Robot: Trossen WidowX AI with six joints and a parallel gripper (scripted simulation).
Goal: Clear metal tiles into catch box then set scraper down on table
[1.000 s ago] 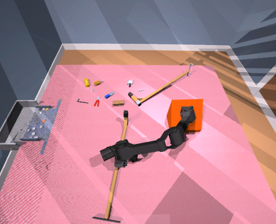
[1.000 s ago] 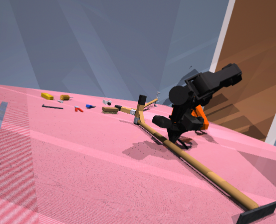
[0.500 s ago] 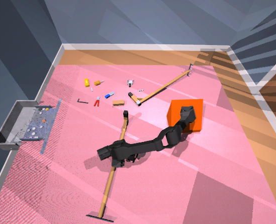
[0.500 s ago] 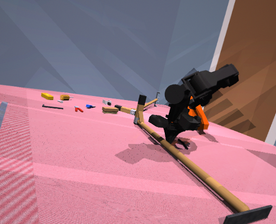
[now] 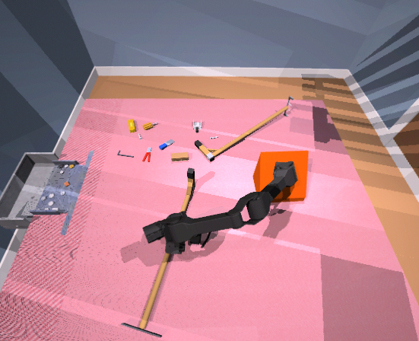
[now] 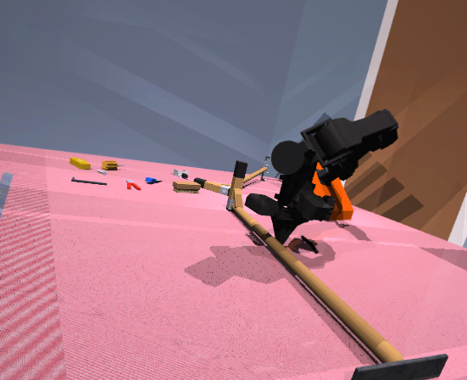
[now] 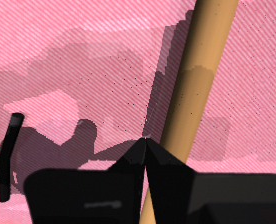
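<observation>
Right now my gripper tip is 30 mm short of the long scraper, 20 mm to the right of it and 50 mm below it. From my gripper tip the other things lie so: wooden block 30 mm ahead, 430 mm to the right; then black strip 120 mm behind, 10 mm to the right, 10 mm below; then blue tool 120 mm ahead, 520 mm to the right.
</observation>
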